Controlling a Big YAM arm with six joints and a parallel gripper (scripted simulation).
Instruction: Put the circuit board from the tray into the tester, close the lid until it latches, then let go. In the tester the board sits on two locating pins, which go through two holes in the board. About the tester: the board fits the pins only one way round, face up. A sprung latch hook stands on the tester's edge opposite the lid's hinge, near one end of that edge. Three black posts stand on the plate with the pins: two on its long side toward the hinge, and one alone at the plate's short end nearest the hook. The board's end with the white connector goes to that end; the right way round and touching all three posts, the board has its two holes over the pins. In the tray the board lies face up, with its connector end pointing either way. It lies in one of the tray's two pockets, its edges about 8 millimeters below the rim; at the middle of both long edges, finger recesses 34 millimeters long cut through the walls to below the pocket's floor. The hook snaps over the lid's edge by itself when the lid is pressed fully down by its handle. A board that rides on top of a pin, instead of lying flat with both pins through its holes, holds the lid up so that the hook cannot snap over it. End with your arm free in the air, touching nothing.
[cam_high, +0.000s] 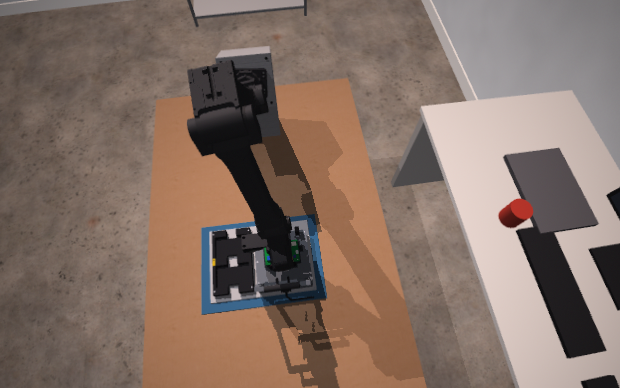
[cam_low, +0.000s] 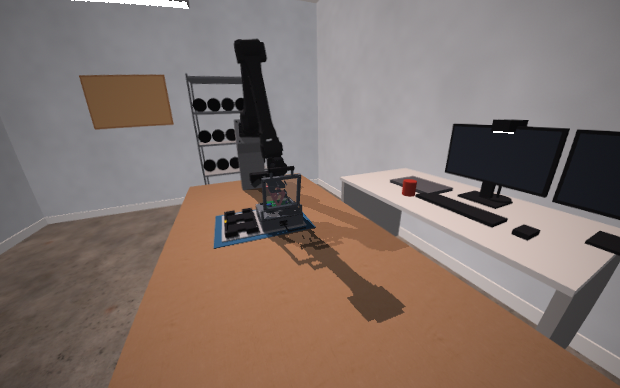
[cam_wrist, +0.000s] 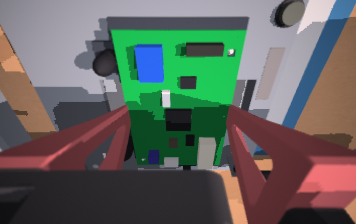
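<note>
Now: the green circuit board right at my hand. The rest, counted from my hand: clear lid (120 mm ahead, 20 mm to the left, 100 mm above).
</note>
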